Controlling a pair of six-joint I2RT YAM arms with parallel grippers.
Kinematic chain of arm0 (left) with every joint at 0, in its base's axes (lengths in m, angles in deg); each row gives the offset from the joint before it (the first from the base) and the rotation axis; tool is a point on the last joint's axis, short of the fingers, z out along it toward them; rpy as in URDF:
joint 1: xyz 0 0 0.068 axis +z
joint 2: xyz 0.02 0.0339 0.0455 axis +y
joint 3: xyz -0.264 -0.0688 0 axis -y
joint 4: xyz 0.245 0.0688 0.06 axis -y
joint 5: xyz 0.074 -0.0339 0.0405 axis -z
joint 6: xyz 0.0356 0 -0.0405 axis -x
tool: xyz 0 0 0 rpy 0 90 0
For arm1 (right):
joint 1: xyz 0 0 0.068 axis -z
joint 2: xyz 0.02 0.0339 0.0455 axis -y
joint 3: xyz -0.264 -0.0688 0 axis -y
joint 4: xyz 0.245 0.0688 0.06 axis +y
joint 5: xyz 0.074 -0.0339 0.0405 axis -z
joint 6: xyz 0.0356 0 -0.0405 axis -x
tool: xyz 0 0 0 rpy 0 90 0
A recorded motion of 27 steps. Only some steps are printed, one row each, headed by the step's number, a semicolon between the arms.
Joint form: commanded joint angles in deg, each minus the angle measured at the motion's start. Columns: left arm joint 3, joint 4, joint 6, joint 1, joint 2, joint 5; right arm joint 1, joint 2, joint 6, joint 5, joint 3, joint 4.
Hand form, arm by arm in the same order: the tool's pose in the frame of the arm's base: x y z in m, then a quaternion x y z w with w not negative. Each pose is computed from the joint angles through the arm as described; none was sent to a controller.
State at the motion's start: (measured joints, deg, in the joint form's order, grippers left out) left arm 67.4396 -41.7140 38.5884 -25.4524 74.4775 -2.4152; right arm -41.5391 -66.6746 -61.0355 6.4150 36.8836 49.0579
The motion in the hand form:
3: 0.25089 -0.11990 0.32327 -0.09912 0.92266 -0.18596 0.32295; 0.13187 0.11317 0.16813 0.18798 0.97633 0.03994 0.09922
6: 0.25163 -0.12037 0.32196 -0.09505 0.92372 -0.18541 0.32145; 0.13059 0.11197 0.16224 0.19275 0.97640 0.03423 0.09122
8: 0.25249 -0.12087 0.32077 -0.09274 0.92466 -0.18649 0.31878; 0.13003 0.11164 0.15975 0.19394 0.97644 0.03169 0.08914
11: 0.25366 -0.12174 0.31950 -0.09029 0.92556 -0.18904 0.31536; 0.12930 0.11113 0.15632 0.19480 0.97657 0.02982 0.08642
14: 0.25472 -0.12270 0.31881 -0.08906 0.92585 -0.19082 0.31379; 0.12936 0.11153 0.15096 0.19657 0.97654 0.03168 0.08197
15: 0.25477 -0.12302 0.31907 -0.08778 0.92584 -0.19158 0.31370; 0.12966 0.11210 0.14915 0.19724 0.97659 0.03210 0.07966
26: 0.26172 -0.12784 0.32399 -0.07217 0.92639 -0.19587 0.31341; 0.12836 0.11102 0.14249 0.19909 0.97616 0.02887 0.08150
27: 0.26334 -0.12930 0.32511 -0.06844 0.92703 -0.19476 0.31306; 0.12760 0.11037 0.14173 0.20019 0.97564 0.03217 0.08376
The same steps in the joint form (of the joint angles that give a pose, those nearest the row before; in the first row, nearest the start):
3: 1.64 1.53 -1.14 -0.26 0.67 1.09; -0.38 0.26 -2.10 -0.15 -2.67 -1.84
6: 1.55 1.64 -1.57 -0.25 0.88 1.31; -0.30 -0.36 -2.65 -0.44 -3.64 -2.33
8: 1.53 1.70 -1.75 -0.22 1.14 1.68; -0.35 -0.63 -2.84 -0.44 -4.06 -2.63
11: 1.56 1.82 -1.86 -0.21 1.48 2.21; -0.36 -0.94 -2.98 -0.55 -4.70 -3.20
14: 1.64 1.99 -1.86 -0.26 1.78 2.48; -0.34 -1.72 -3.21 -1.07 -5.55 -4.68
15: 1.71 1.99 -1.94 -0.30 1.81 2.58; -0.37 -2.18 -3.33 -1.30 -5.72 -5.18
26: 4.19 1.60 -3.33 -0.44 3.67 3.55; -0.48 -2.67 -3.64 -0.88 -7.09 -6.85
27: 4.89 1.32 -3.68 -0.56 4.19 3.55; -0.48 -2.26 -3.76 -0.89 -7.55 -7.36

